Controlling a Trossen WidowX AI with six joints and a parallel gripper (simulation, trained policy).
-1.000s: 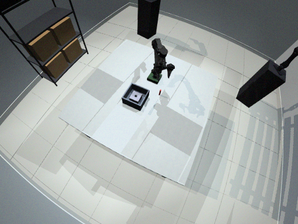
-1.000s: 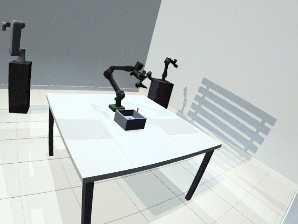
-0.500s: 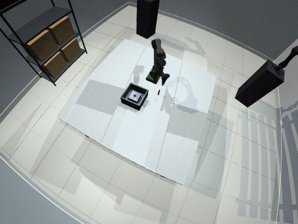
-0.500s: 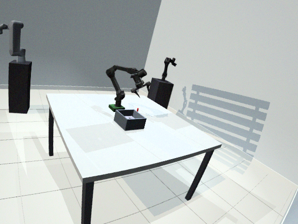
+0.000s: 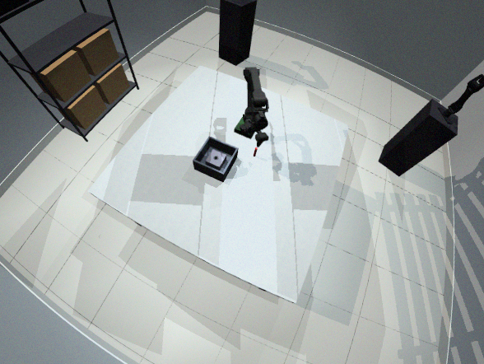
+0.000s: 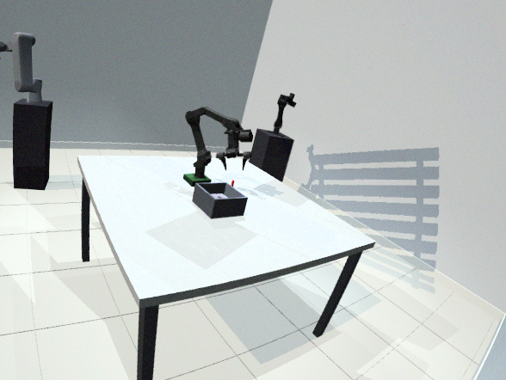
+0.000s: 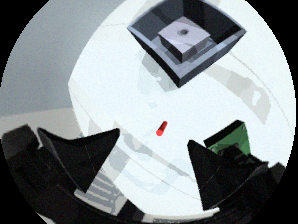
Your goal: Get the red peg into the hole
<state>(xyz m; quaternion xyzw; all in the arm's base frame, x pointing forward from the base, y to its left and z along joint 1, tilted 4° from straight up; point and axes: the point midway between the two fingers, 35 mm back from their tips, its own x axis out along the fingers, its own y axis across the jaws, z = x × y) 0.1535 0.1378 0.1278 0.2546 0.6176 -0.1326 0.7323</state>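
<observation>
My gripper tip is 10 cm above the red peg, 1 cm to the right of it and 1 cm past it. The rest, counted from my gripper tip: dark grey box 18 cm ahead, 13 cm to the right, 12 cm below; then pale plate 18 cm ahead, 13 cm to the right, 10 cm below.
</observation>
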